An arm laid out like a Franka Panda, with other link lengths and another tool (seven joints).
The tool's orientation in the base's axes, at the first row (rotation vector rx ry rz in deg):
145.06, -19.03, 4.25
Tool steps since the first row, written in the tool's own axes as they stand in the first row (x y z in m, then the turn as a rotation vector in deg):
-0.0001, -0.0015, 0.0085, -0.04, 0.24, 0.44
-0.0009, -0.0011, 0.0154, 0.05, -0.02, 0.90
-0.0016, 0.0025, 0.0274, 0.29, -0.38, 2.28
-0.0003, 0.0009, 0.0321, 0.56, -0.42, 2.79
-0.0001, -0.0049, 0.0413, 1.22, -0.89, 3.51
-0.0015, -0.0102, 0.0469, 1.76, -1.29, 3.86
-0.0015, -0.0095, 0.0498, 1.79, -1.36, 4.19
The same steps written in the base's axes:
0.0001, -0.0035, -0.0079, -0.11, -0.43, -0.24
-0.0009, -0.0075, -0.0135, 0.04, -0.50, -0.75
-0.0027, -0.0169, -0.0216, 0.33, -1.03, -2.06
-0.0011, -0.0185, -0.0262, 0.59, -1.34, -2.48
0.0003, -0.0190, -0.0370, 1.34, -1.51, -3.25
0.0002, -0.0176, -0.0447, 1.95, -1.50, -3.69
0.0000, -0.0197, -0.0467, 1.99, -1.63, -4.00

